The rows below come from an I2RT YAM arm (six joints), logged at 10 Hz.
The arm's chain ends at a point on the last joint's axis. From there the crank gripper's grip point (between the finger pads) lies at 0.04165 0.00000 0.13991 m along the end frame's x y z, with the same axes.
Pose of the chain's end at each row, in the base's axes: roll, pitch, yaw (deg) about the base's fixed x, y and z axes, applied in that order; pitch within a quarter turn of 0, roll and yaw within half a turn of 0; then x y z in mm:
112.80, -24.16, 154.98, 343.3, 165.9, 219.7
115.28, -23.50, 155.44, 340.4, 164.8, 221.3
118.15, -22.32, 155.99, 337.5, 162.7, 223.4
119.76, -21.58, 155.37, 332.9, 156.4, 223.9
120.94, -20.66, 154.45, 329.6, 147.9, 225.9
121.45, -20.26, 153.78, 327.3, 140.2, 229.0
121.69, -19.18, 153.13, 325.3, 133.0, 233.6
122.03, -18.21, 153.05, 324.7, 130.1, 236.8
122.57, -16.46, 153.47, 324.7, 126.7, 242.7
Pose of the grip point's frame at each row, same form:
112.80, -24.16, 154.98, 343.3, 308.2, 187.3
115.28, -23.50, 155.44, 336.6, 305.6, 183.1
118.15, -22.32, 155.99, 329.6, 301.3, 178.2
119.76, -21.58, 155.37, 325.1, 293.6, 174.6
120.94, -20.66, 154.45, 323.3, 283.9, 173.3
121.45, -20.26, 153.78, 322.3, 275.7, 174.9
121.69, -19.18, 153.13, 322.5, 267.9, 177.9
122.03, -18.21, 153.05, 322.5, 264.3, 179.3
122.57, -16.46, 153.47, 322.5, 259.6, 182.3

